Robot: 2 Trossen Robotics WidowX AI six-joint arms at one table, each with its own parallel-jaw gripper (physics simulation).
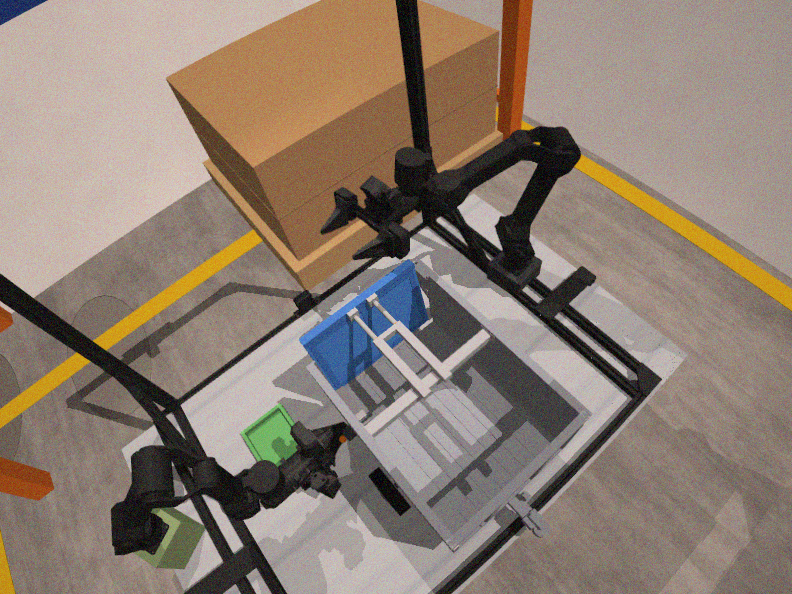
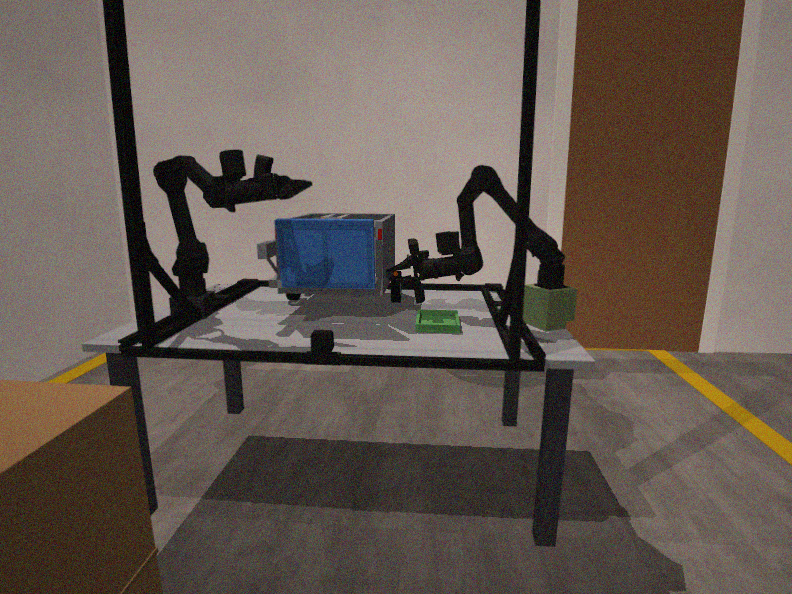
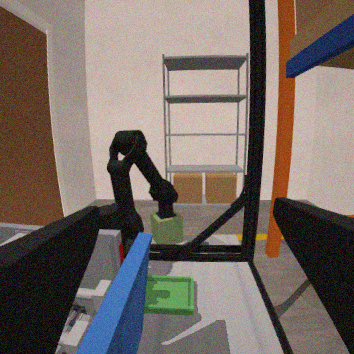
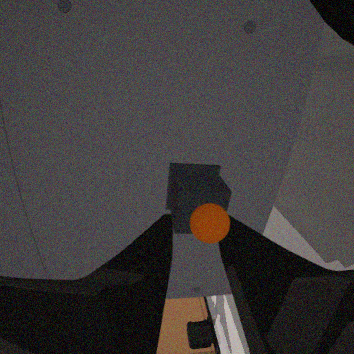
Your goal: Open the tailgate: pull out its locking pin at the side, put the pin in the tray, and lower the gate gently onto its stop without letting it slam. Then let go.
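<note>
The blue tailgate (image 1: 358, 338) (image 2: 325, 253) (image 3: 123, 298) stands upright at the end of the grey box (image 1: 523, 477) (image 2: 385, 248). My right gripper (image 1: 335, 442) (image 2: 396, 274) (image 4: 194, 221) is at the side of the box, shut on the locking pin, whose orange knob (image 1: 342, 439) (image 4: 210, 223) shows between the fingers. The green tray (image 1: 266, 436) (image 2: 437, 321) (image 3: 170, 293) lies on the table beside this gripper and looks empty. My left gripper (image 1: 342, 242) (image 2: 302, 186) (image 3: 187, 210) is wide open and empty, hanging above the tailgate's top edge without touching it.
A large cardboard box (image 1: 335, 118) and an orange post (image 1: 514, 59) stand behind the table. Black frame posts (image 1: 414, 71) rise at the table's edges. A green block (image 1: 176, 539) (image 2: 549, 307) (image 3: 166, 228) carries the right arm's base. A grey shelf unit (image 3: 165, 116) stands far off.
</note>
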